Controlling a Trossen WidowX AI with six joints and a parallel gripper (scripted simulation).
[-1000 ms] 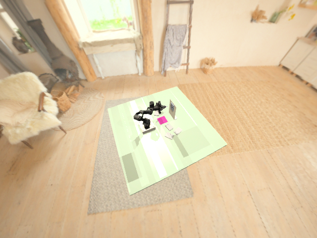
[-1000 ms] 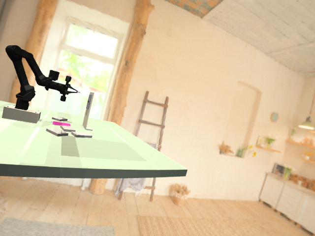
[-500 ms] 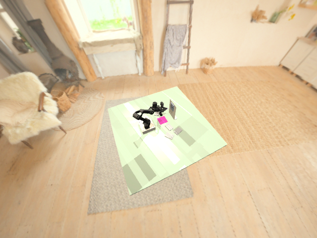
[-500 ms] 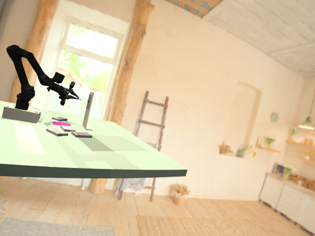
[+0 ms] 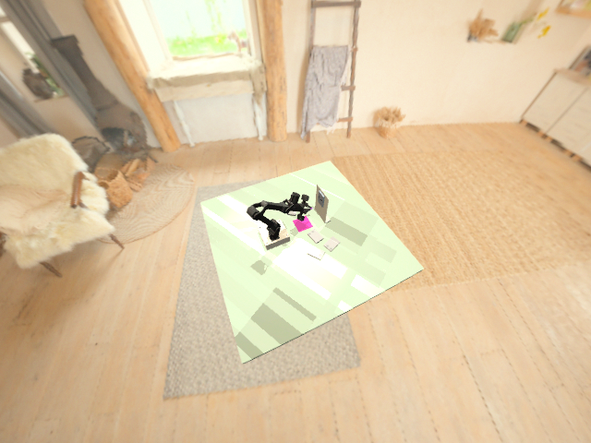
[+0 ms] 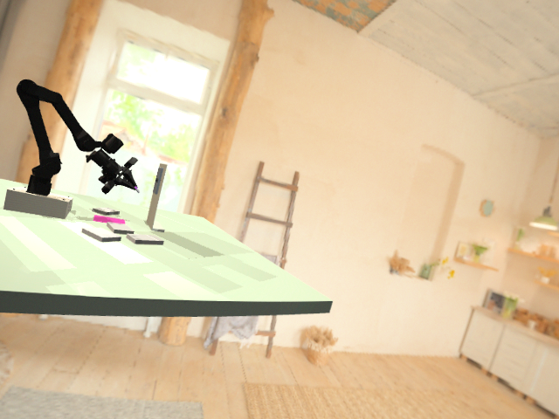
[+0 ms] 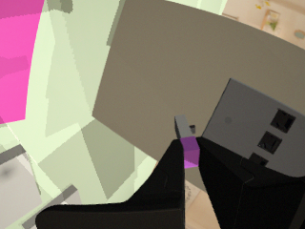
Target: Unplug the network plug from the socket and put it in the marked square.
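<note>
My gripper tip is 15 cm above the magenta marked square and 8 cm past it. Also, from my gripper tip: upright panel (9 cm ahead, 2 cm below); then plug (right at my gripper tip).
</note>
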